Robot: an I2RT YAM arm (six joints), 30 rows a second.
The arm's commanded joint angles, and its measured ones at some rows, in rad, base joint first. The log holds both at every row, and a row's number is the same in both.
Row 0, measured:
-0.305, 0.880, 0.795, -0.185, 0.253, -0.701
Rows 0 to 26, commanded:
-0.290, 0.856, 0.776, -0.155, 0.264, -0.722
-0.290, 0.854, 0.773, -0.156, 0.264, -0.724
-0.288, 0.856, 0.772, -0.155, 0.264, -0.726
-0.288, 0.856, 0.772, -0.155, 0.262, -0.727
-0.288, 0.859, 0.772, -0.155, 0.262, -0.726
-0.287, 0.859, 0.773, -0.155, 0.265, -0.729
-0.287, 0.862, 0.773, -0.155, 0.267, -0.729
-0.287, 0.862, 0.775, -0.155, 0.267, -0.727
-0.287, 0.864, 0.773, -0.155, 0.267, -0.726
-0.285, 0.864, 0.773, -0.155, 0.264, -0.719
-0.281, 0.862, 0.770, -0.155, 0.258, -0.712
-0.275, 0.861, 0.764, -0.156, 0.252, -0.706
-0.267, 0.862, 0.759, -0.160, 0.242, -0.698
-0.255, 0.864, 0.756, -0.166, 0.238, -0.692
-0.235, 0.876, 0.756, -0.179, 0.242, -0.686
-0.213, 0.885, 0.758, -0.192, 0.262, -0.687
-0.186, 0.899, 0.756, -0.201, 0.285, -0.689
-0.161, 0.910, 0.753, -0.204, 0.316, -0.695
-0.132, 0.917, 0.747, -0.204, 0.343, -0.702
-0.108, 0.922, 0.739, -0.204, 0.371, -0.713
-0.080, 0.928, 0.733, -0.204, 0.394, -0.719
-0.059, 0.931, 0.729, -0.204, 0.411, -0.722
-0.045, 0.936, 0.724, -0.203, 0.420, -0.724
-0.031, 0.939, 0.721, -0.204, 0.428, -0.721
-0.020, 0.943, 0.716, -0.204, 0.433, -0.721
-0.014, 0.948, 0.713, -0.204, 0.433, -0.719
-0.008, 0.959, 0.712, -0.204, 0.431, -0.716
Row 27, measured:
-0.033, 0.944, 0.723, -0.206, 0.366, -0.718
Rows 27 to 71, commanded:
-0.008, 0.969, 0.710, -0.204, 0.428, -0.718
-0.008, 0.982, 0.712, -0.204, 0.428, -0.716
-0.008, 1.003, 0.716, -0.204, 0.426, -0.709
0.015, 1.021, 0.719, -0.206, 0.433, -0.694
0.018, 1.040, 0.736, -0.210, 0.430, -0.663
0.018, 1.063, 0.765, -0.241, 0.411, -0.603
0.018, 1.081, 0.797, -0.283, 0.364, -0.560
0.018, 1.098, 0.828, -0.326, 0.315, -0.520
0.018, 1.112, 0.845, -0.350, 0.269, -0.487
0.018, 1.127, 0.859, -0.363, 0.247, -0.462
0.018, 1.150, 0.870, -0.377, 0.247, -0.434
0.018, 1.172, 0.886, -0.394, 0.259, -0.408
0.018, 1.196, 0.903, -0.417, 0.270, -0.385
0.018, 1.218, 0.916, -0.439, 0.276, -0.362
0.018, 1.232, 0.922, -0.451, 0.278, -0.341
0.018, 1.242, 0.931, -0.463, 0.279, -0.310
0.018, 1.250, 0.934, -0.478, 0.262, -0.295
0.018, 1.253, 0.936, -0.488, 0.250, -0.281
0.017, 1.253, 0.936, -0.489, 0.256, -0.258
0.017, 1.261, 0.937, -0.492, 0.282, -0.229
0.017, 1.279, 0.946, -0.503, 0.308, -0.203
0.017, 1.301, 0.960, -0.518, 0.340, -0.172
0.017, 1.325, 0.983, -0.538, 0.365, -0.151
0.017, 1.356, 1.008, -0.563, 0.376, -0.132
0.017, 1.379, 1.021, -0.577, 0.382, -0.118
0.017, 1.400, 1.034, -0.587, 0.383, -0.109
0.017, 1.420, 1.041, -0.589, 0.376, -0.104
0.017, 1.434, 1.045, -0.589, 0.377, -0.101
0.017, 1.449, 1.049, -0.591, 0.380, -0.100
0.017, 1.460, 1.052, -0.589, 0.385, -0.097
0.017, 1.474, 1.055, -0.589, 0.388, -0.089
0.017, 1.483, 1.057, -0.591, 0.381, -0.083
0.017, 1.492, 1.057, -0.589, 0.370, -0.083
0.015, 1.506, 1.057, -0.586, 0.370, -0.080
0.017, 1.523, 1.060, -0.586, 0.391, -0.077
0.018, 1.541, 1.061, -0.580, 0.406, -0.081
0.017, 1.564, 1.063, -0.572, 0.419, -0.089
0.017, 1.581, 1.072, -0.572, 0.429, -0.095
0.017, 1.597, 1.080, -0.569, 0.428, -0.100
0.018, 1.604, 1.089, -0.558, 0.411, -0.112
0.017, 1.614, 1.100, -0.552, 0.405, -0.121
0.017, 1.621, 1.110, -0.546, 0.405, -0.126
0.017, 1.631, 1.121, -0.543, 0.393, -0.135
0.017, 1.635, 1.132, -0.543, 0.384, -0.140
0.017, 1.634, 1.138, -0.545, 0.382, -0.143
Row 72, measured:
0.009, 1.632, 1.070, -0.558, 0.386, -0.130
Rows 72 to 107, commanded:
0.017, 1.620, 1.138, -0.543, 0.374, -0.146
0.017, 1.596, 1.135, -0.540, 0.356, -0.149
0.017, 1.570, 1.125, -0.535, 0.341, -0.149
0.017, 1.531, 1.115, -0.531, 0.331, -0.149
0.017, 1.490, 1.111, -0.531, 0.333, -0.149
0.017, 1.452, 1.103, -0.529, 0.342, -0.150
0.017, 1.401, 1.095, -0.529, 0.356, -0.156
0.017, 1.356, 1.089, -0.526, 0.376, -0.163
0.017, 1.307, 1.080, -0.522, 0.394, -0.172
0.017, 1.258, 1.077, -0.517, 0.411, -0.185
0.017, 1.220, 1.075, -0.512, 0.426, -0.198
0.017, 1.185, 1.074, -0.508, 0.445, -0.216
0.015, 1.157, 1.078, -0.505, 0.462, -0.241
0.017, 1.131, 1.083, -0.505, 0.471, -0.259
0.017, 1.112, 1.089, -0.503, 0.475, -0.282
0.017, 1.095, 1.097, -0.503, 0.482, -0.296
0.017, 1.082, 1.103, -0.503, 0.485, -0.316
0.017, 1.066, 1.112, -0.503, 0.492, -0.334
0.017, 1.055, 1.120, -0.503, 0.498, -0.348
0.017, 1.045, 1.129, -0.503, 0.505, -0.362
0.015, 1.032, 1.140, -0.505, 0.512, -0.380
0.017, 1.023, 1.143, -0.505, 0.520, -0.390
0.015, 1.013, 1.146, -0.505, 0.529, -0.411
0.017, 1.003, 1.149, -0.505, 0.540, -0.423
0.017, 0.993, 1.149, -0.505, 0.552, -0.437
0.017, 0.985, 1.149, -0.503, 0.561, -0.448
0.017, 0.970, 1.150, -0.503, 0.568, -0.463
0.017, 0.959, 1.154, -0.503, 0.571, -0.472
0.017, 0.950, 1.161, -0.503, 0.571, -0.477
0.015, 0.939, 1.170, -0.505, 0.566, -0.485
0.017, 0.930, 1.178, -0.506, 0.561, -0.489
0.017, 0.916, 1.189, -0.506, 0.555, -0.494
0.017, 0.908, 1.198, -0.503, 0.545, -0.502
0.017, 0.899, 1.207, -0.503, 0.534, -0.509
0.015, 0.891, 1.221, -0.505, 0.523, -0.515
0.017, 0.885, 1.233, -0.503, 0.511, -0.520
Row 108, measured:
0.009, 0.928, 1.158, -0.522, 0.522, -0.471
